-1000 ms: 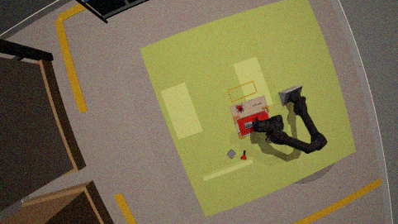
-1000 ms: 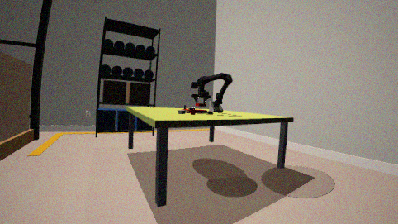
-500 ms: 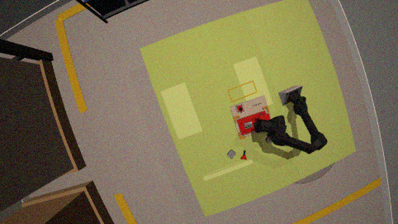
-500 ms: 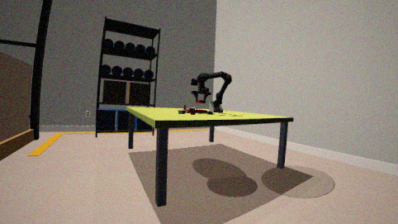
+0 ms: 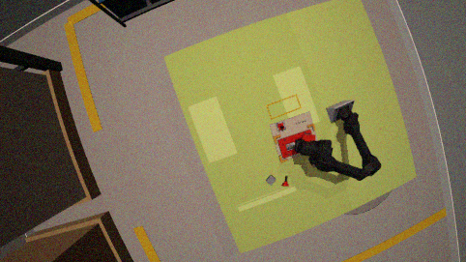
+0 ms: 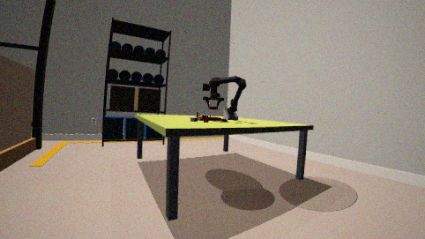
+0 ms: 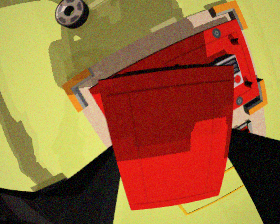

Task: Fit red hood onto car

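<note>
Right now my gripper tip is 80 mm short of the grey engine block and 80 mm above it. The rest, counted from my gripper tip: red hood: 10 mm above; then jig: 90 mm below, 40 mm ahead, 20 mm to the right.
</note>
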